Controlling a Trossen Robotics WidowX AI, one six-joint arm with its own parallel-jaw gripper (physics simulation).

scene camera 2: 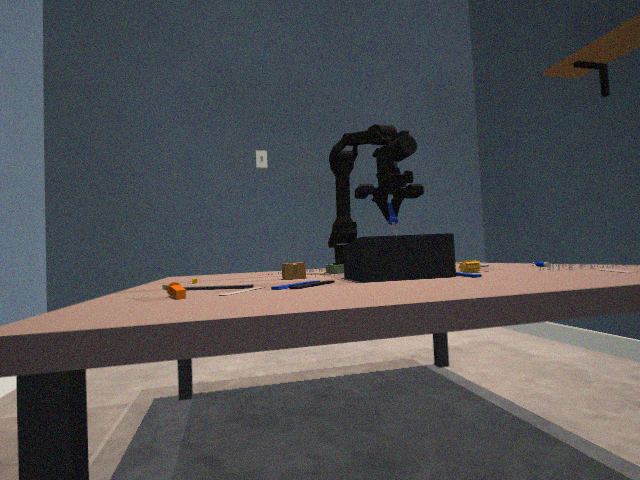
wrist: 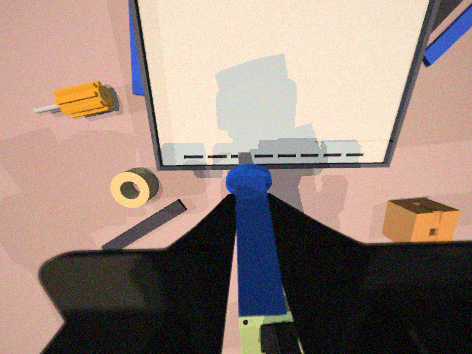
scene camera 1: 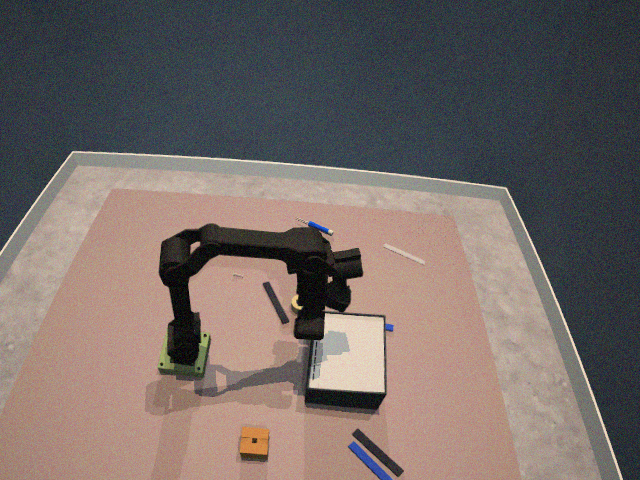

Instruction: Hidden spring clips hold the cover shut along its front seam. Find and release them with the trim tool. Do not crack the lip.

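Places are measured from the arm's base along level axes (x ahead, y left, z up), in metres.
Pixels of known places: gripper, fingertip midpoint: (scene camera 2: 391, 221) (wrist: 248, 200); arm's base, origin of the base link: (scene camera 2: 343, 263) (wrist: 278, 336) (scene camera 1: 184, 353).
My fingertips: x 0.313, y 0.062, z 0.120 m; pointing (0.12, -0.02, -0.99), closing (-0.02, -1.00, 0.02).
Note:
Ahead of a thing's pixels: the offset from my fingertips to its top centre. "spot": to the spot under its first point.
The box is black-walled with a cream cover @(spot: dy -0.049, dx +0.114, dz -0.058 m) (scene camera 1: 356, 356) (wrist: 340, 65); its side wall (scene camera 2: 400, 258) shows in scene camera 2. A row of short dark slots @(spot: dy -0.044, dx +0.015, dz -0.068 m) (wrist: 286, 155) runs along the cover's edge nearest the arm base. My gripper (scene camera 2: 391, 214) (wrist: 248, 200) is shut on the blue trim tool @(dy +0.000, dx +0.005, dz +0.055 m) (scene camera 2: 392, 212) (wrist: 257, 250), which points down with its grey tip @(spot: dy -0.001, dx +0.020, dz -0.030 m) (wrist: 245, 158) over the slot row, left of its middle in the wrist view. In scene camera 2 the tip is close to the box top; whether it touches is unclear. The clips are hidden. The gripper's fingers are hidden in scene camera 1.
An orange block @(dy -0.266, dx -0.104, dz -0.104 m) (scene camera 1: 254, 441) (wrist: 422, 220), a tape roll @(dy +0.145, dx -0.033, dz -0.124 m) (wrist: 131, 188), a dark bar @(dy +0.151, dx -0.103, dz -0.144 m) (scene camera 1: 275, 302) (wrist: 145, 225) and a yellow-orange tool @(dy +0.199, dx +0.077, dz -0.117 m) (scene camera 2: 469, 266) (wrist: 85, 99) lie around the box. Blue and dark strips @(dy -0.293, dx +0.171, dz -0.143 m) (scene camera 1: 369, 460) @(dy -0.259, dx +0.182, dz -0.144 m) (scene camera 1: 377, 452) lie beyond it. A blue-handled tool @(dy +0.478, dx -0.015, dz -0.132 m) (scene camera 1: 320, 227) lies farther back.

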